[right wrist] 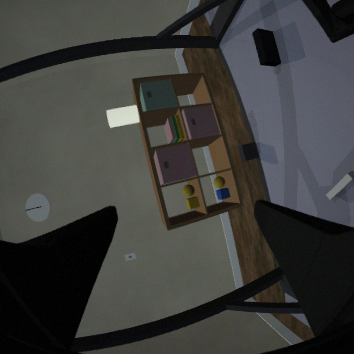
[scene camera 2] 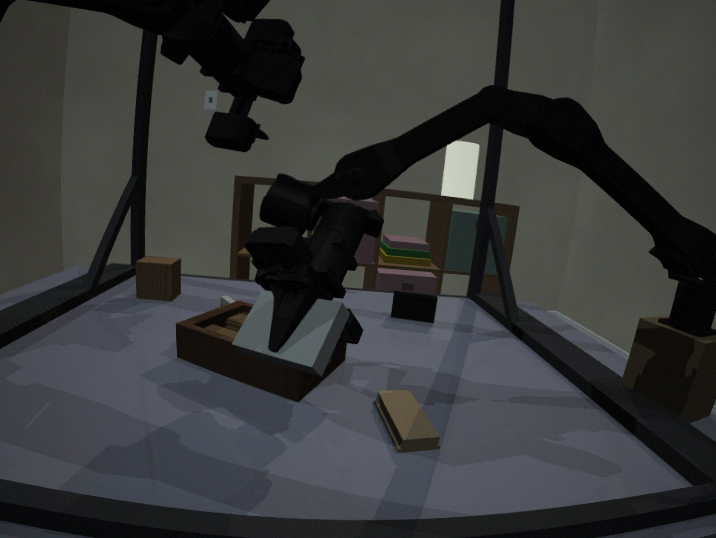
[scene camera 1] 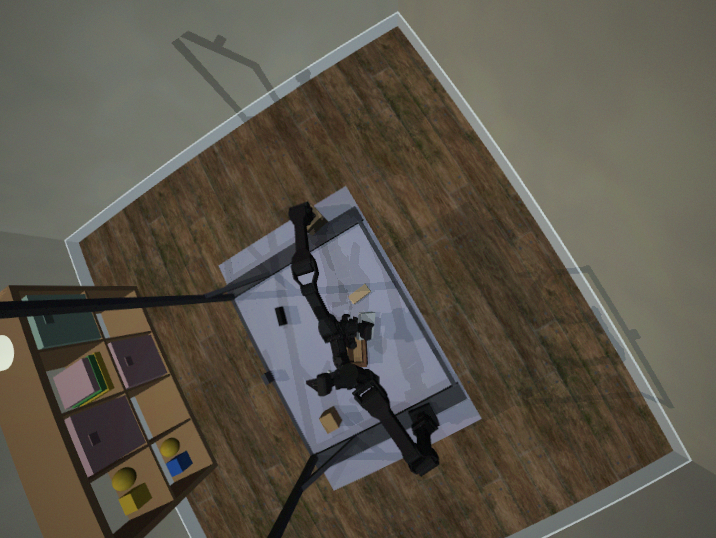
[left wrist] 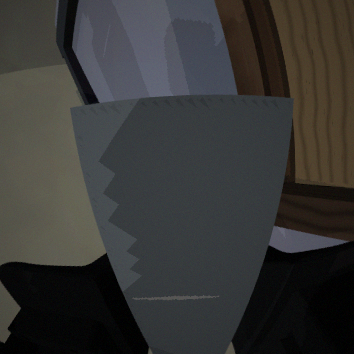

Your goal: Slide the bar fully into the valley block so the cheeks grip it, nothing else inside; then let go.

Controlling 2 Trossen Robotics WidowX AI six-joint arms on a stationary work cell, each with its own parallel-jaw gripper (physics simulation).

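Frame: origin at the left arm's base, x left, y back, z up, level; millimetres.
Where they show: left gripper, fingertip midpoint: (scene camera 2: 278,357) (scene camera 1: 372,323); right gripper, fingertip midpoint: (right wrist: 185,210) (scene camera 2: 275,110) (scene camera 1: 314,379); left arm's base at its link origin: (scene camera 2: 688,327) (scene camera 1: 306,215); right arm's base at its link origin: (scene camera 1: 424,419).
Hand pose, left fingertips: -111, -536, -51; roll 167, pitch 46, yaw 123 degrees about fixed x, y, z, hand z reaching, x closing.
Observation:
Things, the pixels of their centre, and the offset from my left fingertips, as dx, dy, dz.
- pale grey slab at the middle of its body: (left wrist: 183,249) (scene camera 2: 289,329) (scene camera 1: 365,325) -21, +13, +22
- thin white bar at the middle of its body: (scene camera 2: 231,307) (right wrist: 340,185) -333, -45, -59
- tan layered block at the middle of its body: (scene camera 2: 405,418) (scene camera 1: 359,294) +39, +136, -63
- wooden cube at the middle of its body: (scene camera 2: 158,278) (scene camera 1: 330,419) -437, -194, -34
- black block at the middle of its body: (scene camera 2: 413,306) (right wrist: 266,47) (scene camera 1: 281,316) -304, +309, -46
A pale grey slab (scene camera 1: 366,317) (scene camera 2: 325,323) (left wrist: 185,175) is tilted, in my left gripper (scene camera 1: 357,325) (scene camera 2: 312,340) (left wrist: 182,280), which is shut on it. In scene camera 2 it overlaps one end of a dark brown, walled block (scene camera 1: 364,354) (scene camera 2: 231,357) (left wrist: 250,55); contact is unclear. Lighter wood (scene camera 2: 237,319) (left wrist: 320,100) shows inside those walls. A thin white bar (scene camera 1: 328,373) (scene camera 2: 227,300) (right wrist: 340,186) lies behind the brown block in scene camera 2. My right gripper (scene camera 1: 315,382) (scene camera 2: 260,107) (right wrist: 185,210) is open, empty and raised. Which piece is the valley block is unclear.
A tan layered block (scene camera 1: 359,293) (scene camera 2: 408,416) lies to the right in scene camera 2. A wooden cube (scene camera 1: 330,420) (scene camera 2: 158,278) and a black block (scene camera 1: 280,315) (scene camera 2: 413,306) (right wrist: 266,47) stand farther back there. Dark frame posts rise at the table's corners.

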